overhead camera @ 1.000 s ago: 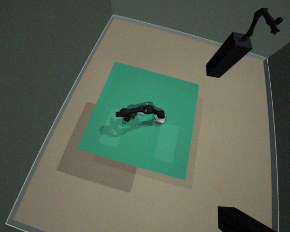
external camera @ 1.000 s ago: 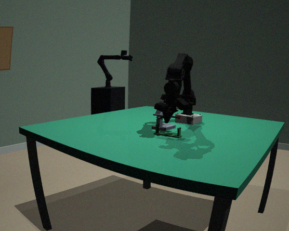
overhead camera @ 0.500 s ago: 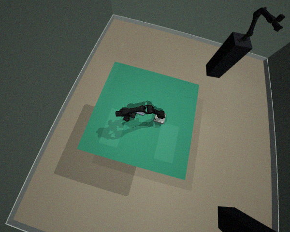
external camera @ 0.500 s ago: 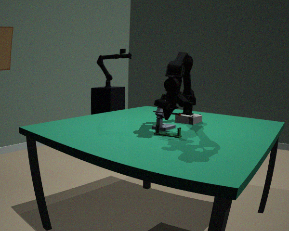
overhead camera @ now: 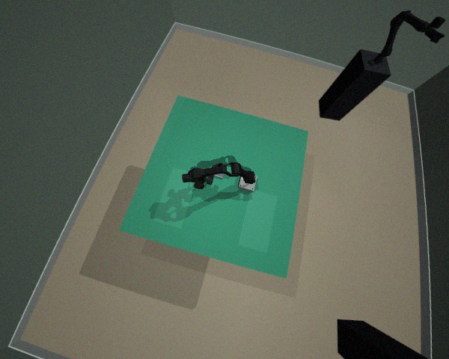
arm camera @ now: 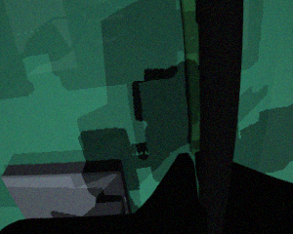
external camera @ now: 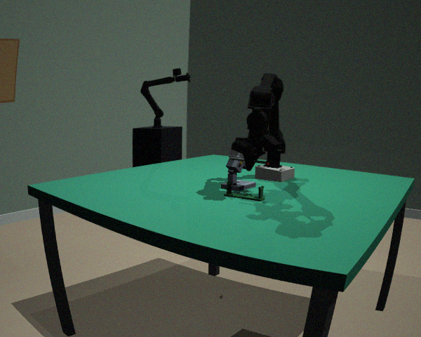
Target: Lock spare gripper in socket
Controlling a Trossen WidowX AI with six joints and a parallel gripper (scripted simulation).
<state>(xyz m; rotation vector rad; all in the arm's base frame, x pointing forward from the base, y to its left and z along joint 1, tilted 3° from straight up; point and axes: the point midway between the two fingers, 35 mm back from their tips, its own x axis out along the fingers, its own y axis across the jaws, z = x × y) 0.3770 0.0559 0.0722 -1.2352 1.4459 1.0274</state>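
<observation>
Right now my gripper tip is 10 cm past the mount, 9 cm to the left of it and 3 cm above it. Also, from my gripper tip: spare gripper: 12 cm behind, 9 cm to the right, 3 cm above; then green cradle: 6 cm below, 3 cm ahead.
</observation>
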